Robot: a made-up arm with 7 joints.
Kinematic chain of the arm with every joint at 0, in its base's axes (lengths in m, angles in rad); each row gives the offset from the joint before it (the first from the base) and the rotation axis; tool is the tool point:
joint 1: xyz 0 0 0.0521 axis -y
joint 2: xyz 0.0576 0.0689 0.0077 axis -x
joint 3: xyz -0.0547 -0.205 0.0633 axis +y
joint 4: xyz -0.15 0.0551 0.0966 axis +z
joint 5: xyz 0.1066 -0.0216 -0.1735 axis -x
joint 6: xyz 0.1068 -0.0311 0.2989 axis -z
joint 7: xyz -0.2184 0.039 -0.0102 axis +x
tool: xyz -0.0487 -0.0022 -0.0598
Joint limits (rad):
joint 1: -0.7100..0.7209
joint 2: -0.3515..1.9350
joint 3: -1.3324..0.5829
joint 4: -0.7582..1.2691
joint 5: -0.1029..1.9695
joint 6: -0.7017..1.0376
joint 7: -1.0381..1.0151
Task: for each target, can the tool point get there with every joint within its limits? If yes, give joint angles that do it. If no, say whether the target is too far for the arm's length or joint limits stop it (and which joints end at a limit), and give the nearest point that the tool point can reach.
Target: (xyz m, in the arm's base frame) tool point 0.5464 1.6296 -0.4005
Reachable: no: too far | nearest point 0.0818 0.4935 0.1315 | short by 1.338 m
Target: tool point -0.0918 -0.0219 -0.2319
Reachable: yes | joints -0.5751 0.1815 -1.0994 0.8721 1.7253 0.4805 -0.0170
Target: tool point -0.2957 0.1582 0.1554
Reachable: yes | joints 0.4761 0.6426 0.1298 0.2752 0.8524 -0.4225 0.6480
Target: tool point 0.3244 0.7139 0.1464
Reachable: no: joint limits stop it (at a limit: joint 1, joint 2, joint 3, joint 6, joint 7) | nearest point 0.1582 0.4760 0.2009 | short by 0.295 m
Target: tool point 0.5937 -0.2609 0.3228
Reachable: no: joint limits stop it (at a limit: joint 3, joint 4, joint 5, joint 6, joint 7) | nearest point 0.3670 -0.1003 0.2194 | short by 0.296 m
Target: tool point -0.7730 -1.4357 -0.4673
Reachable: no: too far | nearest point -0.2801 -0.3588 -0.0578 | short by 1.253 m
